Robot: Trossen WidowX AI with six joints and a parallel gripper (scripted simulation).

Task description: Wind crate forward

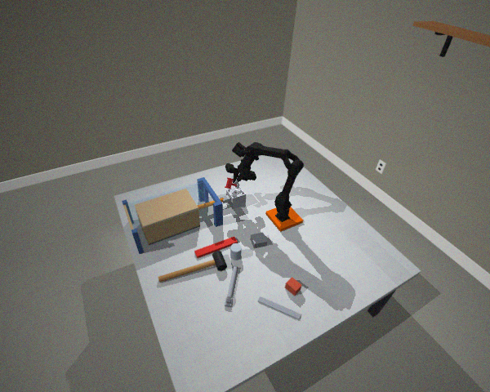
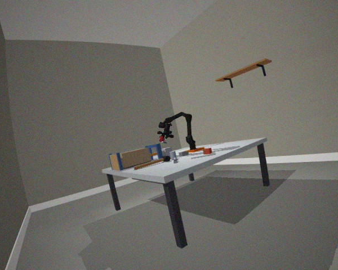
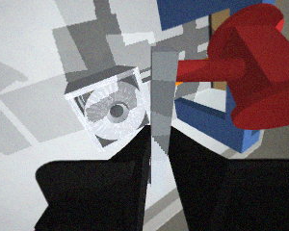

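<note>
The red knob is 40 mm ahead of my gripper tip, 30 mm to the left of it and 30 mm above it. Round my gripper tip: grey winch 130 mm below, 30 mm behind, 10 mm to the right; grey crank arm 20 mm above, 10 mm to the left, 10 mm ahead; grey block 330 mm to the left, 150 mm below, 60 mm ahead.
</note>
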